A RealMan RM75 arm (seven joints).
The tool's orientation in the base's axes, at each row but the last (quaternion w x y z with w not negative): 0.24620, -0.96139, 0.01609, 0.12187; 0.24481, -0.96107, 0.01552, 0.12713; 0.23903, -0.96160, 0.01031, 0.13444; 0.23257, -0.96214, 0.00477, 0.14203; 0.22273, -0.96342, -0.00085, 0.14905
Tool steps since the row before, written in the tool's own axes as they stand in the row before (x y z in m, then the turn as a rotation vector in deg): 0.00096, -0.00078, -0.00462, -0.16, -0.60, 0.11; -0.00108, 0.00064, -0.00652, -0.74, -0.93, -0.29; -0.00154, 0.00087, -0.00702, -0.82, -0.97, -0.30; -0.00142, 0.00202, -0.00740, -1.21, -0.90, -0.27; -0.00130, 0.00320, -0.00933, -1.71, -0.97, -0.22
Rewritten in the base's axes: 0.00205, -0.00149, 0.00406, -0.13, 0.57, 0.23; 0.00044, -0.00369, 0.00550, -0.56, 0.66, 0.87; 0.00022, -0.00409, 0.00597, -0.63, 0.68, 0.91; 0.00049, -0.00520, 0.00579, -1.02, 0.61, 0.96; 0.00123, -0.00697, 0.00699, -1.51, 0.66, 1.10
